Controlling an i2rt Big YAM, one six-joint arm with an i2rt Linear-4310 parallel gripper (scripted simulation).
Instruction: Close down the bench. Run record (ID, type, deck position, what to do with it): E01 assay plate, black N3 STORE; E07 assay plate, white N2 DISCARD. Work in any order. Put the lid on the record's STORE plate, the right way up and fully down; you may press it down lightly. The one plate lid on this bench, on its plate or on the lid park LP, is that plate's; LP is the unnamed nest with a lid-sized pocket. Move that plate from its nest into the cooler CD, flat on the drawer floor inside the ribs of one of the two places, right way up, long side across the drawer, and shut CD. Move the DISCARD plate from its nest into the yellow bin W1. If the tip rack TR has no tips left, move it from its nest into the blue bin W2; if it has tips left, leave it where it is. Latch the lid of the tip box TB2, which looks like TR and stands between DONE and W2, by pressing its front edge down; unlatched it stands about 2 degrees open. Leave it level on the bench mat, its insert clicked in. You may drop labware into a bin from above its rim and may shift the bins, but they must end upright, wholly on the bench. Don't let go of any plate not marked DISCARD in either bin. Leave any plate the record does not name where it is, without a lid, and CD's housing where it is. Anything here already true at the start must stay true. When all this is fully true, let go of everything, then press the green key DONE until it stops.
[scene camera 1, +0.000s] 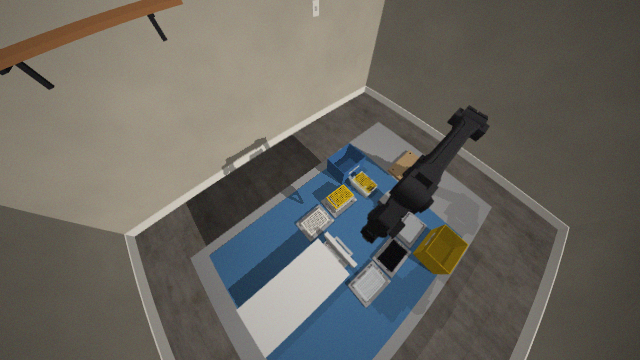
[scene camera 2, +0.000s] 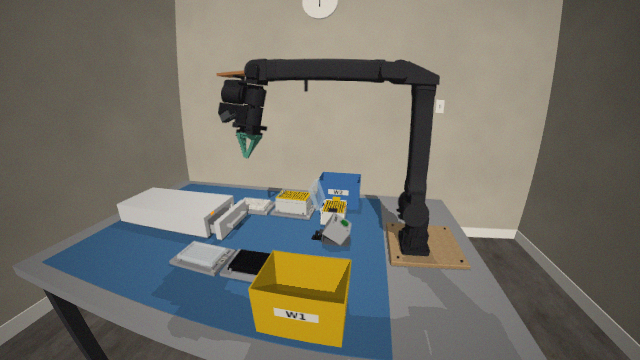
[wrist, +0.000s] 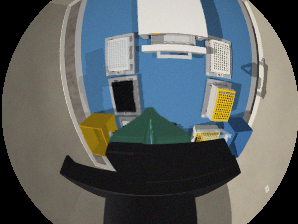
yellow bin W1: scene camera 1; scene camera 2; wrist 96, 122
blue bin W2: scene camera 1; scene camera 2; wrist 236, 125
same spot on blue bin W2: (scene camera 2: 346, 186) = (scene camera 1: 359, 163)
same spot on yellow bin W1: (scene camera 2: 312, 280) = (scene camera 1: 427, 239)
